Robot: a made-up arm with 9 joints. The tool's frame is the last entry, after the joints.
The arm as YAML. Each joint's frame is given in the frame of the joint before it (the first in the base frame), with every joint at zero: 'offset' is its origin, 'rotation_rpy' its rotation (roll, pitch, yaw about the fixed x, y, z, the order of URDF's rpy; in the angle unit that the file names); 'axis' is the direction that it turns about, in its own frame. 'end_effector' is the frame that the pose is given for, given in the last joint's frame.
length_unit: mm
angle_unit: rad
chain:
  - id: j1
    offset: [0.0, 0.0, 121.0]
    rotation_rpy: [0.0, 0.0, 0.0]
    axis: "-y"
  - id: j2
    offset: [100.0, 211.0, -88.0]
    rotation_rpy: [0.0, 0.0, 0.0]
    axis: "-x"
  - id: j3
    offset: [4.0, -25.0, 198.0]
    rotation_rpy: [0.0, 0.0, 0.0]
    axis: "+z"
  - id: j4
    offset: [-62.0, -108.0, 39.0]
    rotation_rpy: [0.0, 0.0, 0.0]
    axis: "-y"
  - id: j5
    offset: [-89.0, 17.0, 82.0]
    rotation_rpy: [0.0, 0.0, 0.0]
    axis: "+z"
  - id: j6
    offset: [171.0, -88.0, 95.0]
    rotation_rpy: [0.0, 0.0, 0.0]
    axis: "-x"
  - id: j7
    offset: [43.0, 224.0, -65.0]
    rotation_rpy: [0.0, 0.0, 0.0]
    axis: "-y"
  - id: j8
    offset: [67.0, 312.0, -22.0]
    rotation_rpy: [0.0, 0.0, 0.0]
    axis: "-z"
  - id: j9
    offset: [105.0, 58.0, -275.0]
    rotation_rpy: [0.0, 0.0, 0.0]
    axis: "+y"
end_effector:
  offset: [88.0, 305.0, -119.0]
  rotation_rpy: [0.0, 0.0, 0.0]
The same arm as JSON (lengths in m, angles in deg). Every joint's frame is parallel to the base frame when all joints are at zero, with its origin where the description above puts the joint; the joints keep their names.
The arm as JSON. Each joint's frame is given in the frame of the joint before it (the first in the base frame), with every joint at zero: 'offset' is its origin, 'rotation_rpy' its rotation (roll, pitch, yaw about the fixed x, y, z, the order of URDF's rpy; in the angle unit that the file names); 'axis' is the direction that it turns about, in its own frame. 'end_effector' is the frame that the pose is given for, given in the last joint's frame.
{"length_unit": "m", "angle_unit": "deg", "chain": [{"id": "j1", "offset": [0.0, 0.0, 0.121], "rotation_rpy": [0.0, 0.0, 0.0], "axis": "-y"}, {"id": "j2", "offset": [0.1, 0.211, -0.088], "rotation_rpy": [0.0, 0.0, 0.0], "axis": "-x"}, {"id": "j3", "offset": [0.004, -0.025, 0.198], "rotation_rpy": [0.0, 0.0, 0.0], "axis": "+z"}, {"id": "j4", "offset": [-0.062, -0.108, 0.039], "rotation_rpy": [0.0, 0.0, 0.0], "axis": "-y"}, {"id": "j5", "offset": [-0.089, 0.017, 0.082], "rotation_rpy": [0.0, 0.0, 0.0], "axis": "+z"}, {"id": "j6", "offset": [0.171, -0.088, 0.095], "rotation_rpy": [0.0, 0.0, 0.0], "axis": "-x"}, {"id": "j7", "offset": [0.043, 0.224, -0.065], "rotation_rpy": [0.0, 0.0, 0.0], "axis": "-y"}, {"id": "j8", "offset": [0.067, 0.312, -0.022], "rotation_rpy": [0.0, 0.0, 0.0], "axis": "-z"}, {"id": "j9", "offset": [0.105, 0.058, -0.275], "rotation_rpy": [0.0, 0.0, 0.0], "axis": "+y"}], "end_effector": {"offset": [0.088, 0.305, -0.119], "rotation_rpy": [0.0, 0.0, 0.0]}}
